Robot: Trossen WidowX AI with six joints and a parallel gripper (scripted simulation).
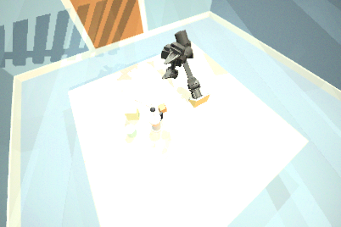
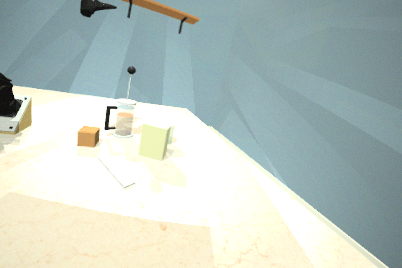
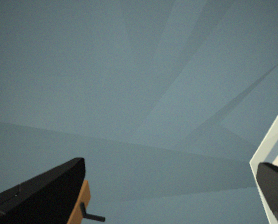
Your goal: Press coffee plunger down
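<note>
Now: gripper tip 370 mm above the glass coffee press, 70 mm short of it and 10 mm to the right of it.
</note>
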